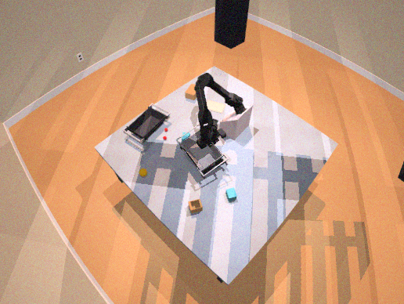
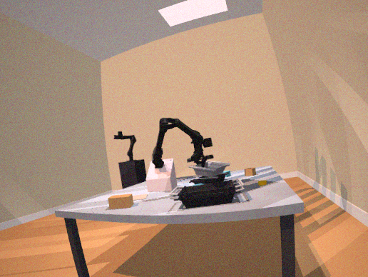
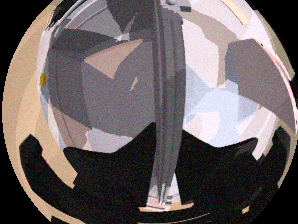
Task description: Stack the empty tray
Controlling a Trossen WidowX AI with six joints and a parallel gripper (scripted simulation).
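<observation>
Now: the grey tray 70 mm ahead of my gripper tip, 20 mm to the right of it and 20 mm above it. Also, from my gripper tip: yellow disc (400 mm ahead, 220 mm to the right, 100 mm below); orange block (520 mm to the right, 340 mm behind, 80 mm below); brown box (330 mm ahead, 190 mm to the left, 90 mm below).
</observation>
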